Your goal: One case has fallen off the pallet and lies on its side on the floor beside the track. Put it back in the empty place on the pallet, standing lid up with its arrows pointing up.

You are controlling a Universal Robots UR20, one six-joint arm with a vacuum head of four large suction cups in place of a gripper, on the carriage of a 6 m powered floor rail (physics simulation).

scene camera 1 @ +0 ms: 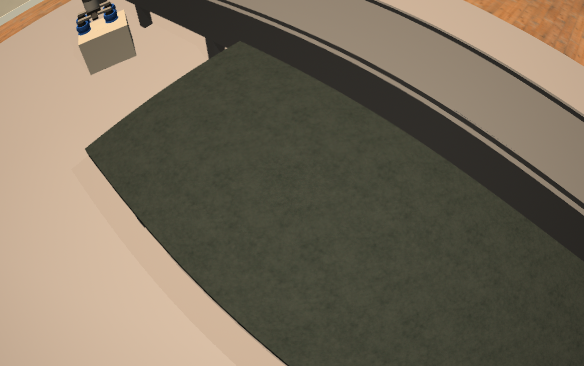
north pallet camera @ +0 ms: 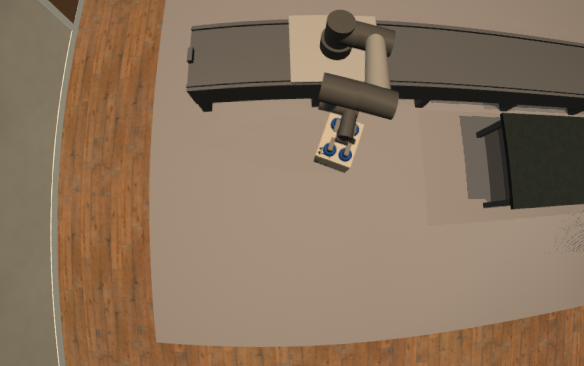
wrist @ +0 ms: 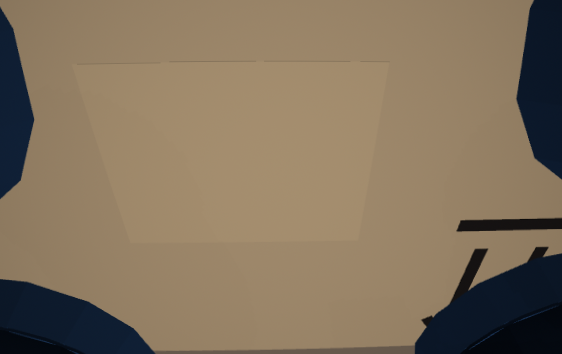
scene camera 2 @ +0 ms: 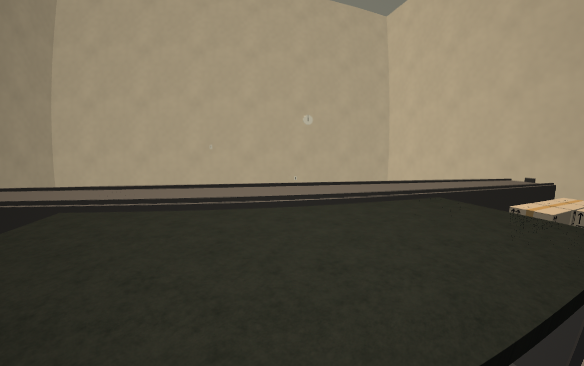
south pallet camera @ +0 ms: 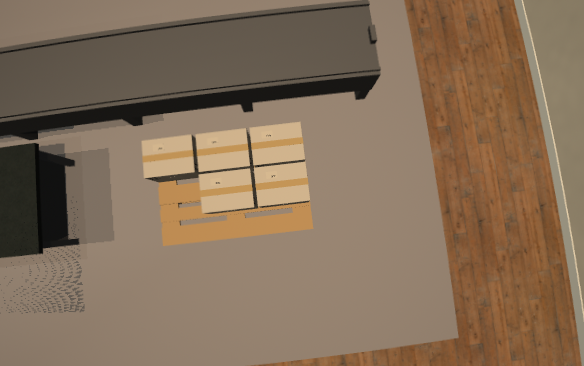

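Where they show: hand at its tool point: (scene camera 1: 97, 21) (wrist: 282, 241); arm's base at its link origin: (north pallet camera: 335, 46).
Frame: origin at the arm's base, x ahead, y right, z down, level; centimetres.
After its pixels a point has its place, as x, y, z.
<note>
The fallen case (scene camera 1: 112, 47) @[69.1, -17.5, 42.0] (north pallet camera: 356, 131) (wrist: 250, 280) @[64.7, 4.2, 28.9] lies on its side on the floor near the rail, turned at an angle to it. A plain side with a pale label and a black arrow mark faces up. My suction gripper (scene camera 1: 95, 16) @[68.9, -2.3, 24.1] (north pallet camera: 341, 139) @[68.9, -2.3, 24.1] is over it, its four blue cups at that upper side and seemingly touching it. The frames do not show whether the suction holds. In the south pallet view, the pallet (south pallet camera: 235, 233) @[131.5, -453.6, 42.7] bears several taped cases, lids up, in two rows. Bare slats show at the left end of the nearer row.
A dark green table (scene camera 1: 325, 200) @[88.6, -218.2, 4.0] (scene camera 2: 250, 275) @[102.4, -210.3, 4.0] (north pallet camera: 545, 160) @[90.7, -180.2, 4.0] (south pallet camera: 17, 200) @[90.5, -305.1, 4.1] stands beside the rail (scene camera 1: 425, 65) (scene camera 2: 250, 194) (north pallet camera: 240, 55) (south pallet camera: 200, 65), between the fallen case and the pallet. The arm's carriage plate (north pallet camera: 305, 50) @[3.4, 23.2, 0.0] is level with the fallen case.
</note>
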